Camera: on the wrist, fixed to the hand. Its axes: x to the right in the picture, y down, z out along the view.
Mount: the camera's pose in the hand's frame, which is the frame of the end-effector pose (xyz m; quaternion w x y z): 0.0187 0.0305 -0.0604 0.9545 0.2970 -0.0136 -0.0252
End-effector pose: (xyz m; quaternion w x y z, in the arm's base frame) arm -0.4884 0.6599 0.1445 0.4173 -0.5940 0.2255 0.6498
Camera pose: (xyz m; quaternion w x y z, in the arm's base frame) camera -0.4768 0.6006 0.1087 0.5941 -0.4398 0.3876 0.5508
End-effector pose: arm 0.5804 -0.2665 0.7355 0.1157 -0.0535 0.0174 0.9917
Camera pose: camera 0.5614 -0.2947 0.6741 0.1515 -0.0037 0.3082 0.9392
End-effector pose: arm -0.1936 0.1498 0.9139 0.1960 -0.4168 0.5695 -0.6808
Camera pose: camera -0.2585 0.1645 0.8915 0.3015 -0.3632 0.3282 -0.8182
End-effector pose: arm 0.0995 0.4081 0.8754 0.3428 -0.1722 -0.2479 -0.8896
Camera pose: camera 0.0993 0.3449 0.8448 0.3525 -0.0684 -0.5098 -0.7818
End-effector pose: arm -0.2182 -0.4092 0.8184 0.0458 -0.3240 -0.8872 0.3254
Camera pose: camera -0.1986 -0.3472 0.8448 0.1361 -0.2688 -0.7589 0.5773
